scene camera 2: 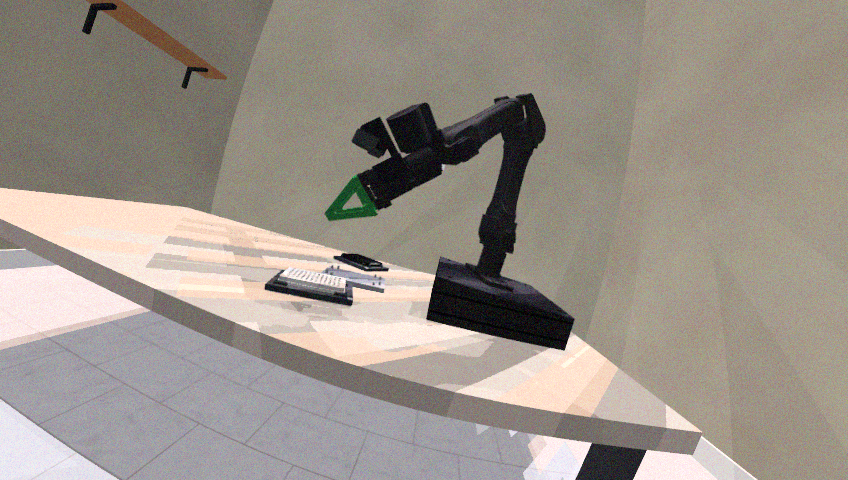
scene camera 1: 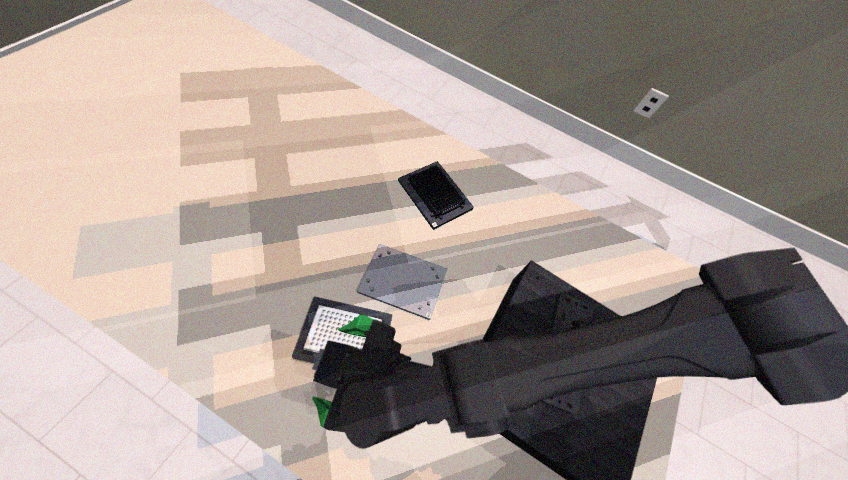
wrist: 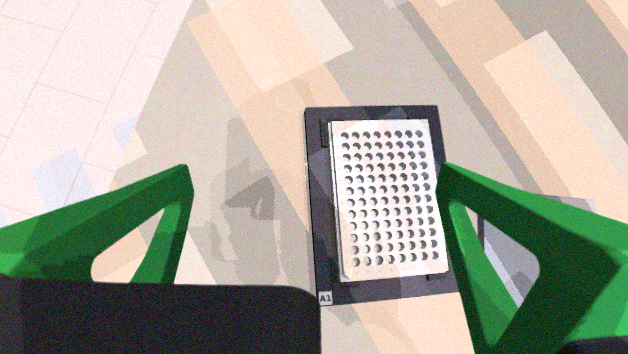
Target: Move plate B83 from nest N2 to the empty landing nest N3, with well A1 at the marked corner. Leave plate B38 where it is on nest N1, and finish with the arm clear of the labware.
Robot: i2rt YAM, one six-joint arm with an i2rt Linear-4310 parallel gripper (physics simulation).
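A white well plate [scene camera 1: 327, 327] [scene camera 2: 312, 279] [wrist: 387, 200] sits in a dark nest [scene camera 1: 307, 328] [scene camera 2: 309, 295] [wrist: 322, 225] with an A1 tag [wrist: 325, 298] at one corner. A black well plate [scene camera 1: 437, 187] [scene camera 2: 360, 259] sits in another dark nest [scene camera 1: 418, 199]. Plate and nest names are not readable. Between them lies the empty grey nest [scene camera 1: 401, 282] [scene camera 2: 368, 281] [wrist: 510, 260] with small pins. My gripper [scene camera 1: 327, 364] [scene camera 2: 326, 214] [wrist: 314, 177] is open and empty, above the table. In the wrist view, the white plate appears off-centre toward the right finger, which overlaps its edge.
The black arm base [scene camera 1: 535, 303] [scene camera 2: 499, 309] stands on the table [scene camera 2: 404, 380] beside the nests. The table's edge runs past the white plate's side. A wall shelf [scene camera 2: 166, 38] is high at the left in scene camera 2. Shadows cross the tabletop.
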